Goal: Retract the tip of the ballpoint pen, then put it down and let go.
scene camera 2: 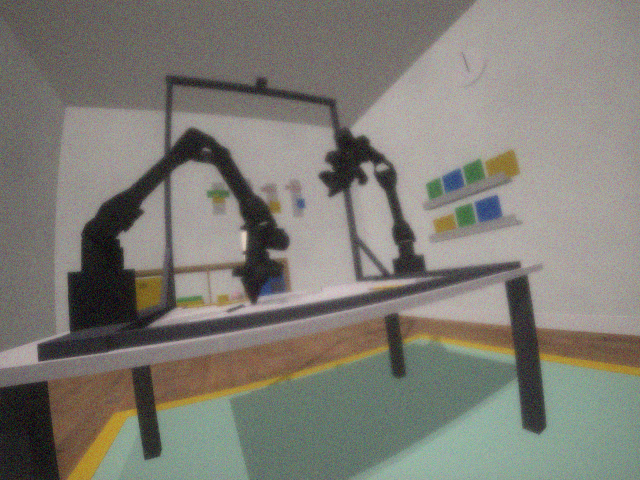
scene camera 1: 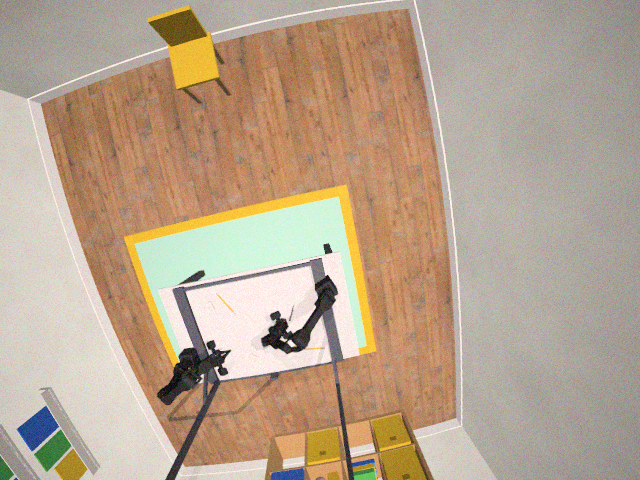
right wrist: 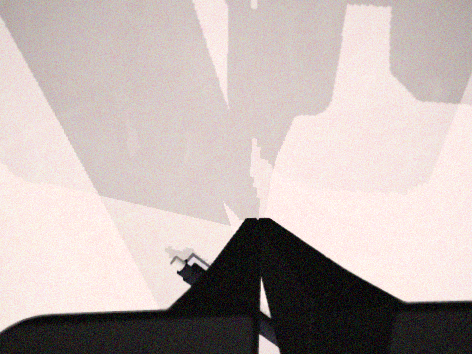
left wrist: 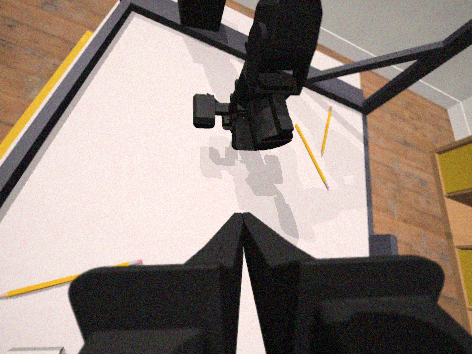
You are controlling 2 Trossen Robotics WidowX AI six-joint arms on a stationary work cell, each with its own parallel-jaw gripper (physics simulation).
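Frame: origin at the left arm's base, x ahead, y left, z up, level; centimetres.
Seen in the pictures: left gripper, between the fingertips: (scene camera 2: 329, 196) (scene camera 1: 231, 349) (left wrist: 241, 220); right gripper, between the fingertips: (scene camera 2: 253, 304) (scene camera 1: 284, 318) (right wrist: 257, 230) (left wrist: 232, 131); left arm's base, origin of its link: (scene camera 2: 407, 256) (scene camera 1: 187, 361); right arm's base, origin of its link: (scene camera 1: 326, 292).
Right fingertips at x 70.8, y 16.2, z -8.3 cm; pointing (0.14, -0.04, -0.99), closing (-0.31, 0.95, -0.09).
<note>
Pixels of each thing's top centre, then the offset from my right fingertips to it. "*": a spot on its surface instead.
- dark pen, a spot on its surface: (right wrist: 192, 274) * dx +2.6, dy -1.6, dz +0.2 cm
- yellow pencil, centre of its top: (left wrist: 73, 278) (scene camera 1: 225, 304) dx -35.5, dy +17.3, dz +0.4 cm
- pale block, a spot on its surface: (left wrist: 37, 350) * dx -44.5, dy +17.4, dz +0.7 cm
The ballpoint pen, a thin dark stick, lies on the white table top near the right arm in scene camera 1 (scene camera 1: 291, 312) and near the table's edge in scene camera 2 (scene camera 2: 236, 307). In the right wrist view, the dark pen (right wrist: 192, 274) with its light clip runs behind the fingers, which hide most of it. Its tip does not show clearly. My right gripper (scene camera 2: 253, 301) (right wrist: 257, 230) is shut and empty, low over the table and pointing down. My left gripper (scene camera 1: 229, 352) (left wrist: 241, 220) is shut and empty, high above the table, away from the pen.
A yellow pencil (scene camera 1: 225, 303) (left wrist: 40, 286) lies apart from the pen. Two more yellow pencils (left wrist: 312, 157) (left wrist: 326, 131) lie beside the right arm. Part of a pale block (left wrist: 37, 350) shows at the lower left. A dark frame (scene camera 1: 188, 320) borders the table top.
</note>
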